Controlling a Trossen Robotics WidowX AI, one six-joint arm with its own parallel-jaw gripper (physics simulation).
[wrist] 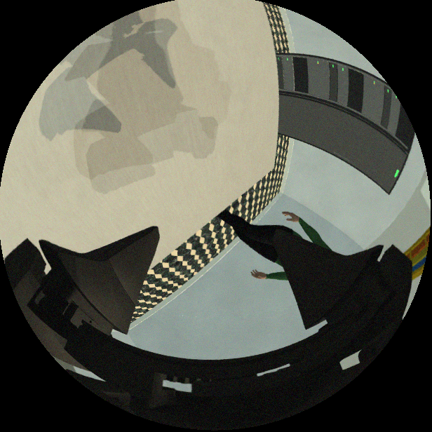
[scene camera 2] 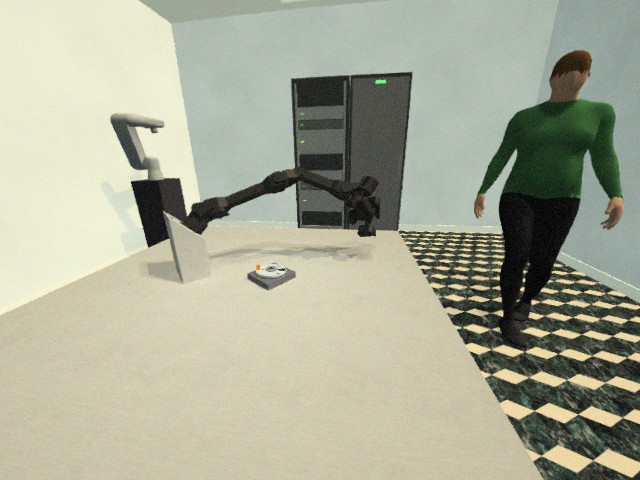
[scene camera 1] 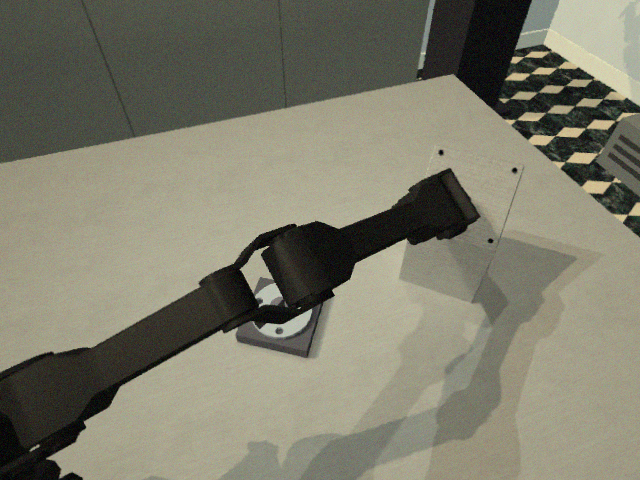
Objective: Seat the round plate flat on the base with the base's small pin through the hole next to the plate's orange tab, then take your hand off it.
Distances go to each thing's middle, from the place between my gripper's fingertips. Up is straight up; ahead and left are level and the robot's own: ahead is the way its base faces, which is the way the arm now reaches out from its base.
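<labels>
Round white plate [scene camera 1: 291, 328]: my gripper 39 cm past it, 28 cm to the left of it, 9 cm above it. Dark grey square base [scene camera 1: 299, 345], from my hand: 28 cm to the right, 39 cm behind, 11 cm below.
</labels>
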